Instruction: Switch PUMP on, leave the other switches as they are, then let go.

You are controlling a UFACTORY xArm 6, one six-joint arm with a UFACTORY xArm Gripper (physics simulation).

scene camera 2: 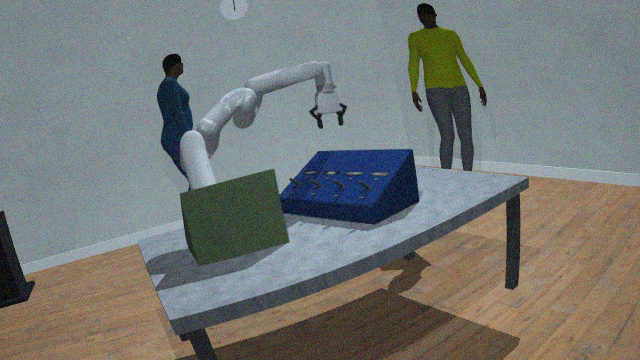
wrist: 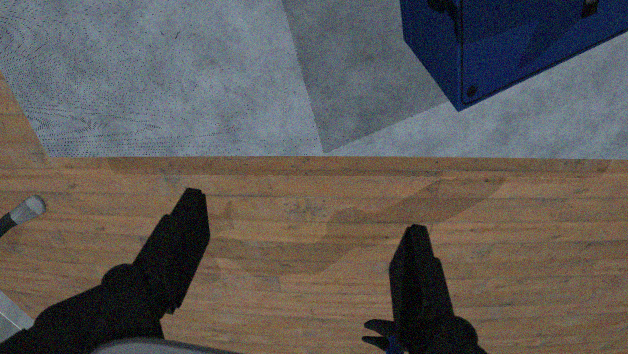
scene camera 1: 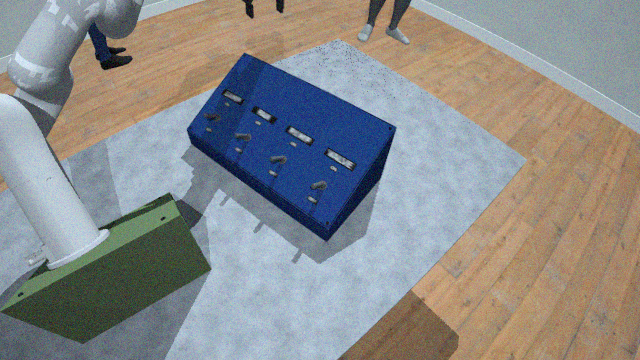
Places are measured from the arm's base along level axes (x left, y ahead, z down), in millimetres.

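Pixels of known places: gripper, fingertip midpoint: (scene camera 2: 331, 126) (wrist: 303, 230) (scene camera 1: 265, 14); arm's base, origin of the base link: (scene camera 2: 211, 209) (scene camera 1: 80, 250).
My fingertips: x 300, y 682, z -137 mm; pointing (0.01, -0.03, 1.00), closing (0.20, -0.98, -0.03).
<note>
For each thing: its top centre in the pictures, then the offset to it from my fingertips. "spot": a spot on its surface instead. Level surfaces: height alone.
- PUMP plate, surface spot: (scene camera 1: 300, 135) spot: dy -154, dx -339, dz +146 mm
- PUMP lever, middle of its top: (scene camera 1: 276, 153) (scene camera 2: 337, 178) dy -236, dx -350, dz +144 mm
- rightmost, middle of its top: (scene camera 1: 318, 180) dy -216, dx -468, dz +144 mm
- grey table, its level: dz +276 mm
A blue sloped console (scene camera 1: 310, 105) (scene camera 2: 395, 170) (wrist: 500, 55) carries a row of several lever switches. In the first scene view the name plates are blurred; the PUMP plate (scene camera 1: 300, 135) is the third from the left. The PUMP lever (scene camera 1: 278, 159) (scene camera 2: 339, 185) sits below it. It leans like the others, seemingly toward its lower mark: the first (scene camera 1: 212, 117), the second (scene camera 1: 243, 136) and the rightmost (scene camera 1: 319, 185). My gripper (scene camera 1: 265, 9) (scene camera 2: 330, 124) (wrist: 303, 230) is open and empty. It hangs high above and behind the console, pointing down and touching no switch.
The console stands on a grey table (scene camera 1: 450, 175) (scene camera 2: 320, 260) (wrist: 200, 100). A green block (scene camera 1: 135, 280) (scene camera 2: 235, 217) stands at my arm's base, left of the console. A person in yellow (scene camera 2: 440, 57) and a person in blue (scene camera 2: 175, 110) stand beyond the table.
</note>
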